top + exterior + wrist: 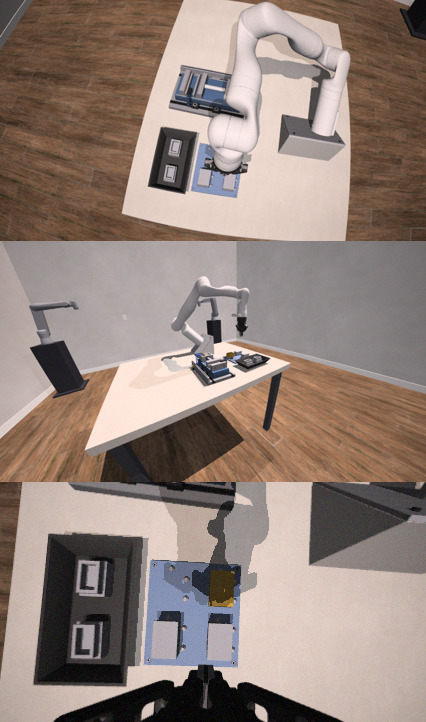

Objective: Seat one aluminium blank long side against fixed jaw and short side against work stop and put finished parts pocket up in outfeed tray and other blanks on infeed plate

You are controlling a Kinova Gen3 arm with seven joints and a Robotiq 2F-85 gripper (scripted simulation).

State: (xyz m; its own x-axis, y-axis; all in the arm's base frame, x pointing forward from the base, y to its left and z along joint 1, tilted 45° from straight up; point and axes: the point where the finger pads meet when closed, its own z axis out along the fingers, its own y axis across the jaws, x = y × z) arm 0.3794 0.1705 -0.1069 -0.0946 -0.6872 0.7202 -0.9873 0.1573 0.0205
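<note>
My gripper is now 170 mm above the brass blank, 100 mm to the left of it and 30 mm past it. From my hand the other things lie so: white rod 360 mm to the right, 120 mm below, 50 mm ahead; hose block 350 mm to the right, 120 mm below, 30 mm behind; blue vise 370 mm to the right, 160 mm below, 70 mm ahead.
</note>
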